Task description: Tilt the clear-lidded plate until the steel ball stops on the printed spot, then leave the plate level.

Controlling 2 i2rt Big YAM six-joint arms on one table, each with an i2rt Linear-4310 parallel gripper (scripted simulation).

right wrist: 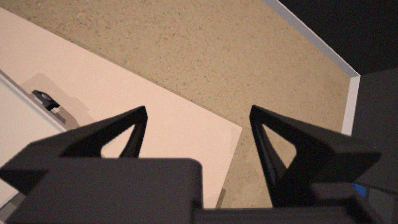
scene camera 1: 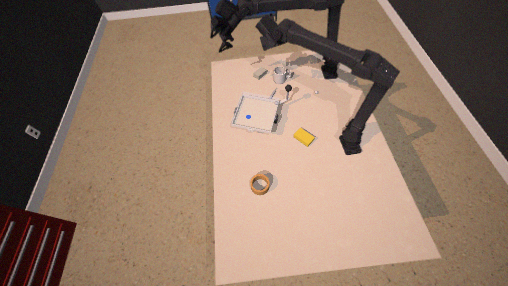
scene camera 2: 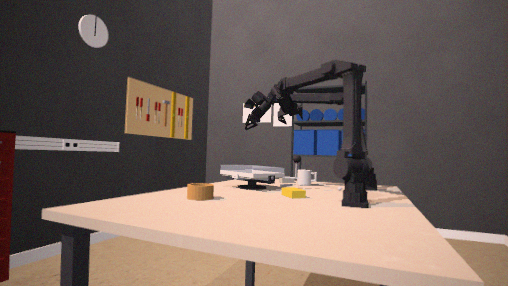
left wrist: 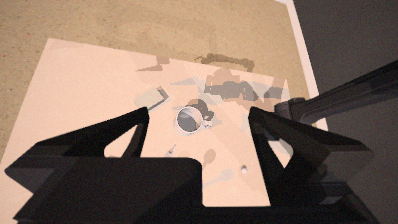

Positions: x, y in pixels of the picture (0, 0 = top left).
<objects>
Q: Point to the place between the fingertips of the left gripper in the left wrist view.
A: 198, 112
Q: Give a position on a white mug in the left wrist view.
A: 190, 119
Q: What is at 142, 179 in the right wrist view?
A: The right gripper.
</objects>
